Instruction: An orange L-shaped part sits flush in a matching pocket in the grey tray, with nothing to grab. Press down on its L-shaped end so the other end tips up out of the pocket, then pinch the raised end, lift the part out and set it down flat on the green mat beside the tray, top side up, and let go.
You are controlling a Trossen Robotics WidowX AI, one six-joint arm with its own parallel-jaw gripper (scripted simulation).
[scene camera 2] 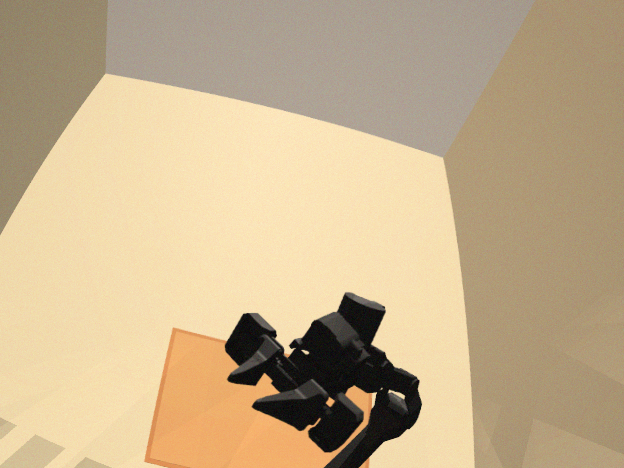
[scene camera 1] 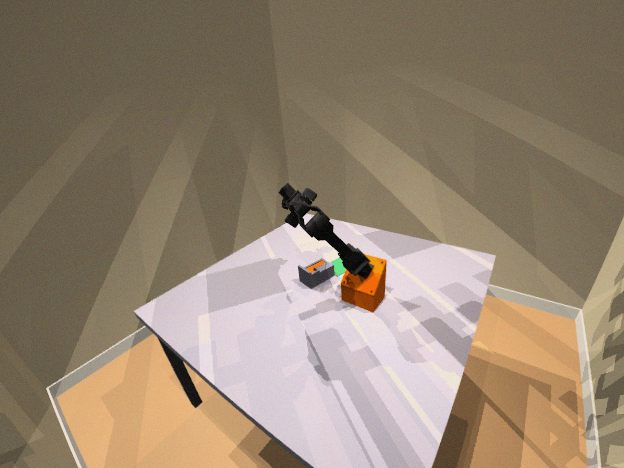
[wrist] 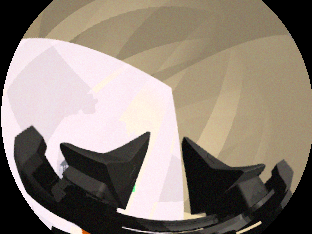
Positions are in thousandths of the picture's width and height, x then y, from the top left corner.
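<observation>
My gripper (scene camera 2: 387, 834), (wrist: 534, 588).
</observation>
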